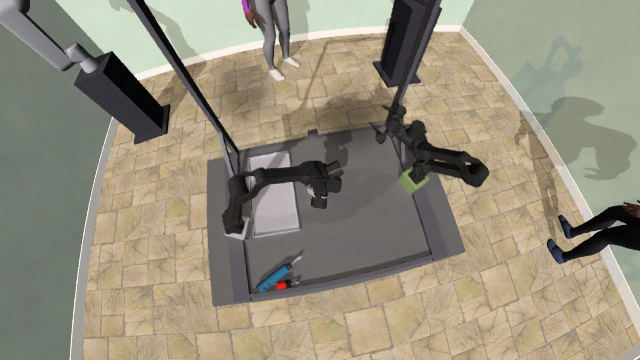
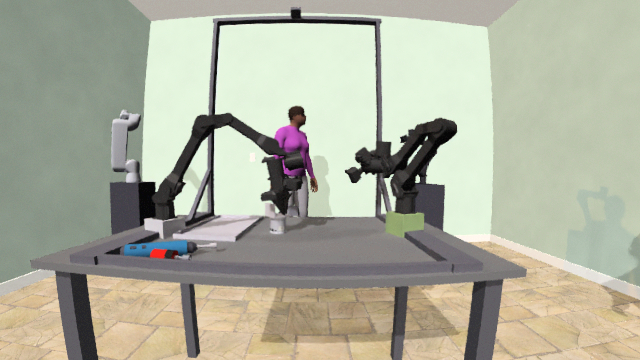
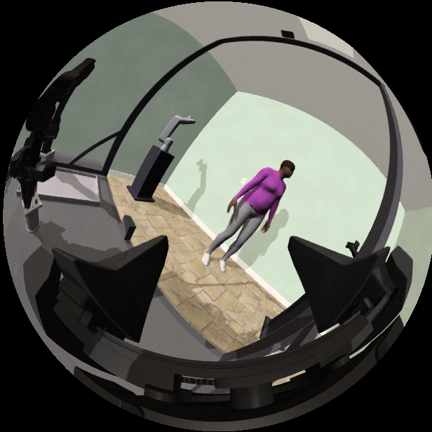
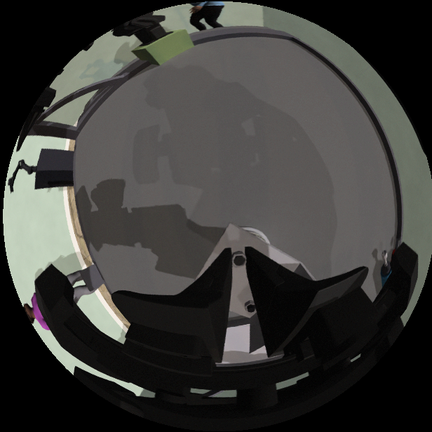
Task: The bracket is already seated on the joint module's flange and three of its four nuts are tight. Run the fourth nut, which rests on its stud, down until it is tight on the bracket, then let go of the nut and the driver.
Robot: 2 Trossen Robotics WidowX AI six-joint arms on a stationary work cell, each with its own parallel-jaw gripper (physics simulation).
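Frame: origin at the left arm's base, x left, y back, z up, level; millimetres.
Seen in the pictures: left gripper, between the fingertips: point(image 1: 375, 113) point(image 2: 351, 165); right gripper, between the fingertips: point(image 2: 285, 214); left arm's base, origin of its link: point(image 1: 416, 176) point(image 2: 404, 212); right arm's base, origin of its link: point(image 1: 236, 226) point(image 2: 165, 218).
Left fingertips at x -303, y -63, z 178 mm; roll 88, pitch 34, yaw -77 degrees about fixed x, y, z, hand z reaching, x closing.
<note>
Pixels of each thing's top centre, then the offset from my left fingertips to it. "pt": a spot on its surface instead.
- white joint module, centre of its top: point(image 2: 277, 212) dx +109, dy -368, dz -182 mm
- blue driver, a spot on its surface: point(image 2: 160, 248) point(image 1: 277, 280) pt dx +345, dy -728, dz -227 mm
- red-handled tool, centre of its top: point(image 2: 171, 250) point(image 1: 287, 283) dx +382, dy -695, dz -222 mm
- pale tray, centre of its top: point(image 2: 225, 223) point(image 1: 271, 191) dx -32, dy -554, dz -241 mm
The white joint module point(image 2: 277, 226) point(image 3: 32, 221) stands upright on the table, with the pale bracket point(image 4: 218, 256) point(image 2: 270, 209) on top. My right gripper point(image 4: 237, 252) point(image 2: 283, 213) points down at the bracket and is shut on a nut point(image 4: 239, 258) near the bracket's corner. Another nut point(image 4: 250, 306) shows between the fingers, farther back. The other nuts are hidden, and how tight the held nut is cannot be seen. My left gripper point(image 3: 230, 242) point(image 1: 380, 117) is open and empty, raised away from the module. A blue driver point(image 1: 274, 278) point(image 2: 160, 248) lies on the table.
A red-handled tool point(image 1: 282, 285) point(image 2: 164, 254) lies beside the driver near the table's front left. A pale tray point(image 1: 275, 210) point(image 2: 215, 229) lies left of the module. Dark frame posts point(image 2: 378, 100) point(image 2: 214, 100) rise at the back. Raised rails edge the table point(image 2: 275, 269).
</note>
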